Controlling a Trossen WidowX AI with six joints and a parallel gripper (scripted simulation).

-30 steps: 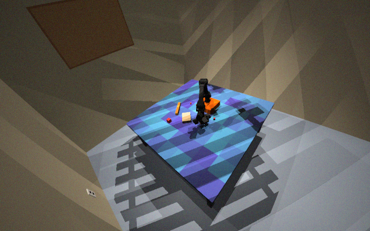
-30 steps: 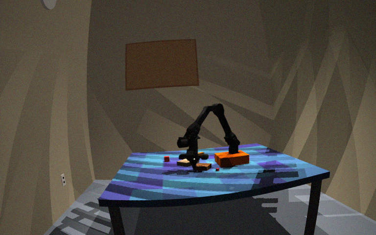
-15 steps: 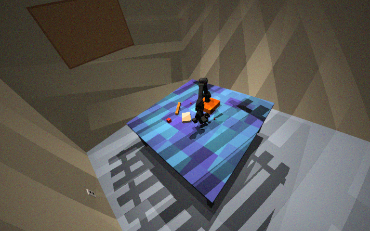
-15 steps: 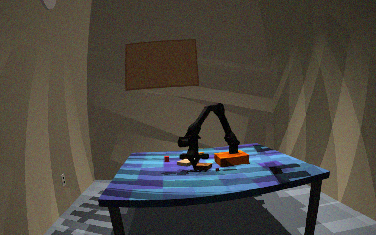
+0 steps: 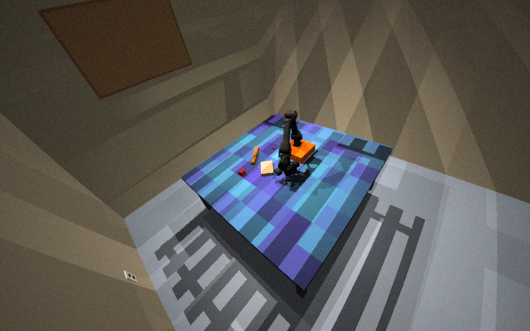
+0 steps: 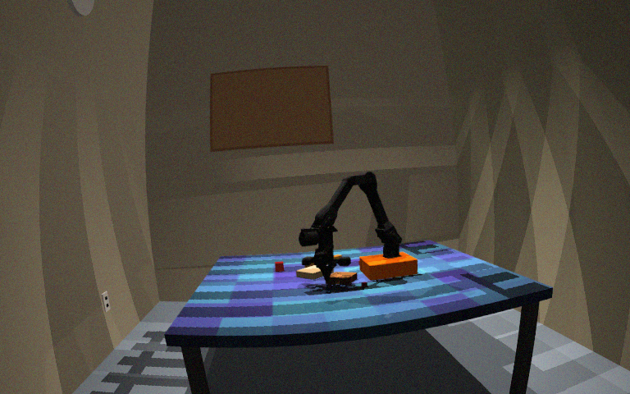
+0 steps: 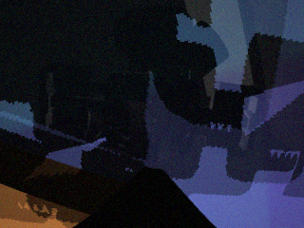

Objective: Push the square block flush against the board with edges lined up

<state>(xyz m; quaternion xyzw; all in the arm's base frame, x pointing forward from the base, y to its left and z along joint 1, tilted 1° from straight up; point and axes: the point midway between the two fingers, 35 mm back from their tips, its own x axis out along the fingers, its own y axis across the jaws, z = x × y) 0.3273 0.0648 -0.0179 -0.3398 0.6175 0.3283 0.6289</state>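
Now: gripper tip 70 mm past the brown square block and 20 mm to the left of it. Round my gripper tip: long narrow orange board 380 mm to the right, 110 mm behind; pale tan flat slab 190 mm to the right, 10 mm behind; small red cube 350 mm to the right, 120 mm ahead, 10 mm above.
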